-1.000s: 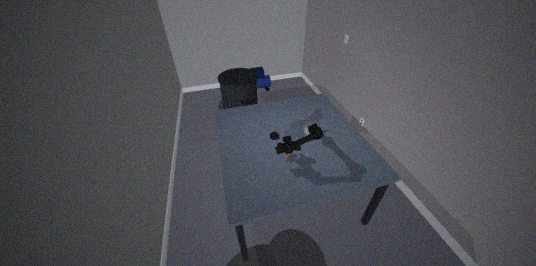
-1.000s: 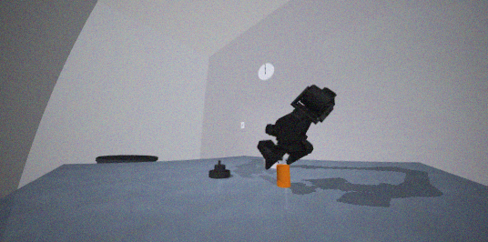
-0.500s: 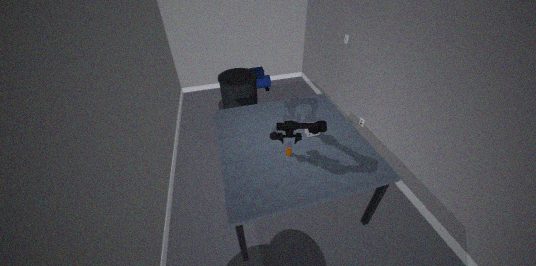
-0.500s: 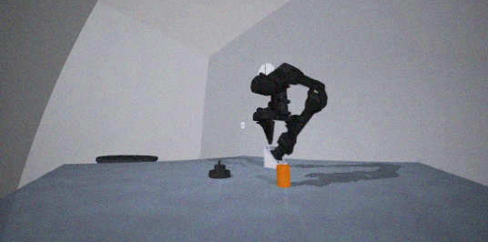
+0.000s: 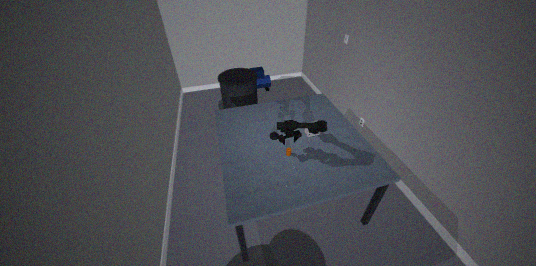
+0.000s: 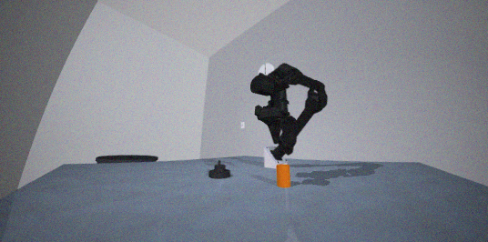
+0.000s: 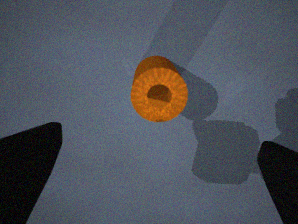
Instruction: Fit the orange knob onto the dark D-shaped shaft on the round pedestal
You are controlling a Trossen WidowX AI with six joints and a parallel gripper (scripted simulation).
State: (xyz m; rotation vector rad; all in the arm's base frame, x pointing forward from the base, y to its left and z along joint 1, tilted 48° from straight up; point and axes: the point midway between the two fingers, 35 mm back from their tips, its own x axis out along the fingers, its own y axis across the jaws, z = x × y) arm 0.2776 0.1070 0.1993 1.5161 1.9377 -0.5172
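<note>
Now: the orange knob 10 cm below my gripper tip. From my gripper tip the other things lie so: dark round pedestal 24 cm to the right, 10 cm below, 8 cm ahead.
</note>
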